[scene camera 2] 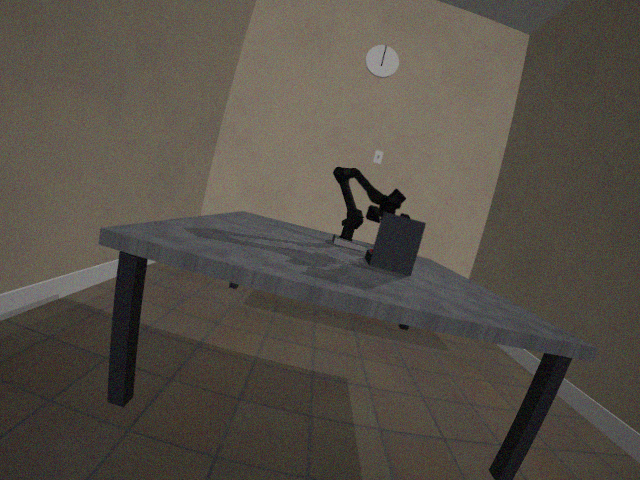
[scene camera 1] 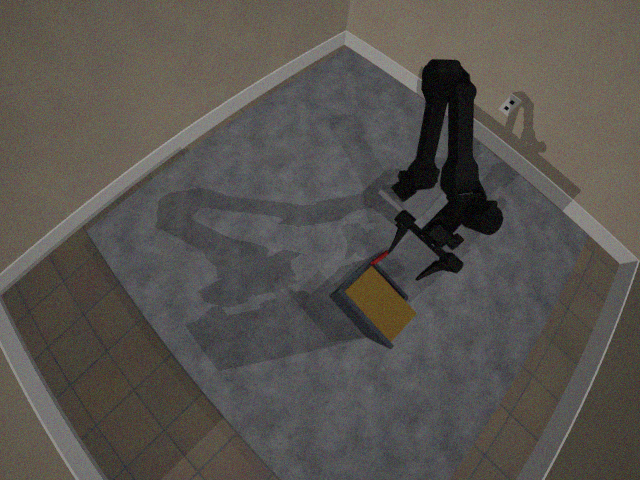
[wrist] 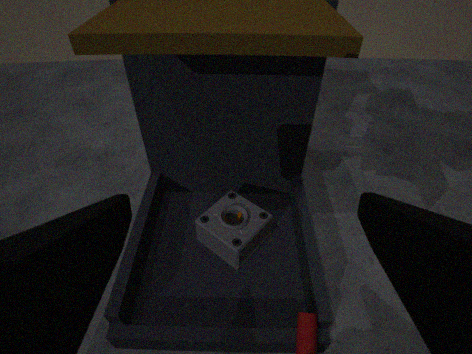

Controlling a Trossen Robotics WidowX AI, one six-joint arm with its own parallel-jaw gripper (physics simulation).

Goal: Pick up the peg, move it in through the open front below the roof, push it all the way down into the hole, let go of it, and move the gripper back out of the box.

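Frame: origin at the arm's base, x ahead, y left, z up, level; millimetres.
Where they show: gripper, between the fingertips: [scene camera 1: 401,266] [wrist: 246,204]; arm's base, origin of its link: [scene camera 2: 345,238] [scene camera 1: 403,190].
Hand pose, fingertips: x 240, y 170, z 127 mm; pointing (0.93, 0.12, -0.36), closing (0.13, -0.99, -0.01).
Each offset is from my fingertips to the centre of the thing. "*": to the spot under its first point.
The red peg {dx -25, dy -46, dz -138 mm} [scene camera 1: 379,257] [scene camera 2: 370,251] [wrist: 307,332] is at the front corner of the box, on the right in the wrist view, overlapping the low front lip; its lower part is cut off there. The dark grey box {dx +75, dy +22, dz -59 mm} [scene camera 1: 360,320] [scene camera 2: 398,245] [wrist: 225,115] has a yellow roof {* dx +108, dy +26, dz +42 mm} [scene camera 1: 381,303] [wrist: 215,22]. Inside, a light grey square block {dx +92, dy +14, dz -136 mm} [wrist: 220,232] has a round hole {* dx +100, dy +16, dz -132 mm} [wrist: 232,216] with no peg in it. My gripper [scene camera 1: 403,265] [wrist: 246,204] is wide open and empty, in front of the box's open side. Its fingertips are hidden in scene camera 2's view.
The box's low side walls [wrist: 131,260] [wrist: 315,260] flank the block, and the tall back wall stands behind it. The roof overhangs the opening. The black arm [scene camera 1: 460,139] [scene camera 2: 347,198] stands at the rear of the grey table [scene camera 1: 439,392] [scene camera 2: 310,289].
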